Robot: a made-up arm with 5 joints.
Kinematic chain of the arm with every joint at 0, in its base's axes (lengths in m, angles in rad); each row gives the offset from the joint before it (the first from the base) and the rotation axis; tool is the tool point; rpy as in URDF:
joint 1: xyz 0 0 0.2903 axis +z
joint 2: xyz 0 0 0 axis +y
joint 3: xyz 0.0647 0 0.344 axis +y
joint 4: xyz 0.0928 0 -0.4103 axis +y
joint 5: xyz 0.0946 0 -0.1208 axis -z
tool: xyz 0 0 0 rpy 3.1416 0 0
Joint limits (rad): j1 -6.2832..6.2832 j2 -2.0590..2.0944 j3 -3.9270..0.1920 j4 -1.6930..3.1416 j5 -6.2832..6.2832
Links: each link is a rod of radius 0.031 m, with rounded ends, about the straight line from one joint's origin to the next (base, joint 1, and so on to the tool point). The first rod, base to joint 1, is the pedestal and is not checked.
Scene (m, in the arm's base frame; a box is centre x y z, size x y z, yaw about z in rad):
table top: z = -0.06
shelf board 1: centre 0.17 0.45 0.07 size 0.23 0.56 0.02 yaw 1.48
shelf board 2: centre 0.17 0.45 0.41 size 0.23 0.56 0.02 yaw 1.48
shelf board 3: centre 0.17 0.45 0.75 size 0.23 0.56 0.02 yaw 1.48
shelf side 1: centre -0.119 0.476 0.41 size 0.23 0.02 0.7 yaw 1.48
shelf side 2: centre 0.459 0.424 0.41 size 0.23 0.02 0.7 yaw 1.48
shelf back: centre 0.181 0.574 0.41 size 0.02 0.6 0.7 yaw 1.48
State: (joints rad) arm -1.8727 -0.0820 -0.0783 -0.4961 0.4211
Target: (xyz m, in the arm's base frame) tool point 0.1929 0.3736 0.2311
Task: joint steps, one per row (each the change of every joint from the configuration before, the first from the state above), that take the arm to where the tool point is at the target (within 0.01 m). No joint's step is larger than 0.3 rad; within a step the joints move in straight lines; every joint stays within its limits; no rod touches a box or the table.
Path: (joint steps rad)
1: 0.2967 0.0112 -0.0210 0.0034 0.0000
2: 0.2967 0.0111 -0.0211 0.0034 0.0000
3: 0.2967 0.0112 -0.0210 0.0034 0.0000
4: 0.2966 0.0112 -0.0210 0.0034 0.0000
5: 0.2967 0.0111 -0.0211 0.0034 0.0000
6: 0.2967 0.0112 -0.0210 0.0034 0.0000
7: 0.2967 0.0112 -0.0210 0.0034 0.0000
8: 0.2967 0.0111 -0.0211 0.0034 0.0000
9: 0.2967 0.0112 -0.0210 0.0034 0.0000
10: 0.2967 0.0112 -0.0210 0.0034 0.0000

